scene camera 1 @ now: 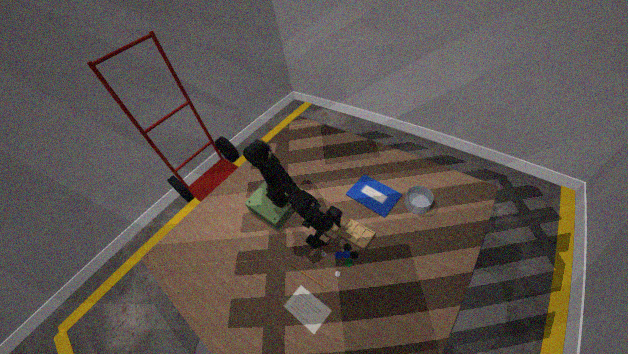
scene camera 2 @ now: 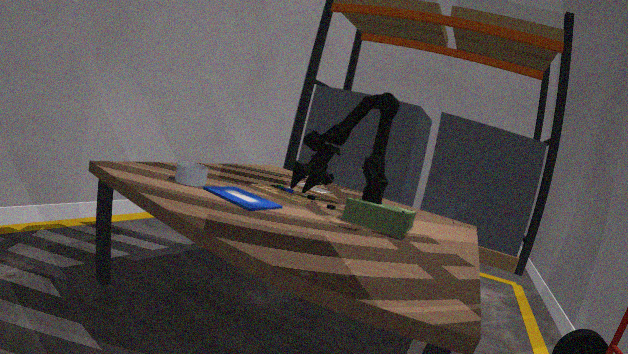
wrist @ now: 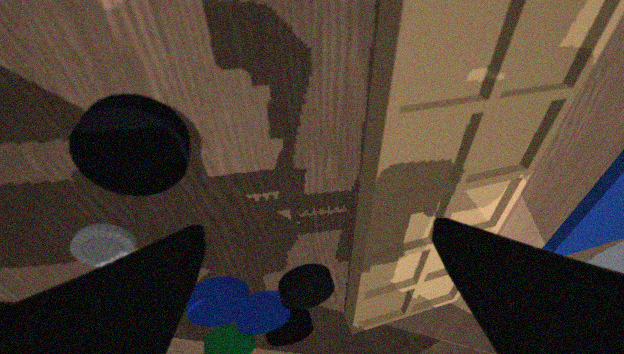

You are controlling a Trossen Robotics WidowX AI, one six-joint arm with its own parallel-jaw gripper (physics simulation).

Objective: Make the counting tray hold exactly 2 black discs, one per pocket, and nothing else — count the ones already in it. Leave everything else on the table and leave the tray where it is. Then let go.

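Observation:
The pale wooden counting tray lies right of and below the gripper in the wrist view; no disc shows in its visible pockets, and its top end is cut off. My gripper is wide open and empty, above the table beside the tray. One black disc lies apart at the left of the wrist view. Two more black discs, one upper and one lower, lie near the tray's left wall, outside it. They touch or overlap the blue discs in view.
A green disc lies by the blue ones. A grey-white disc lies below the lone black disc. A blue panel and a grey round container stand beyond the tray. A paper sheet lies opposite.

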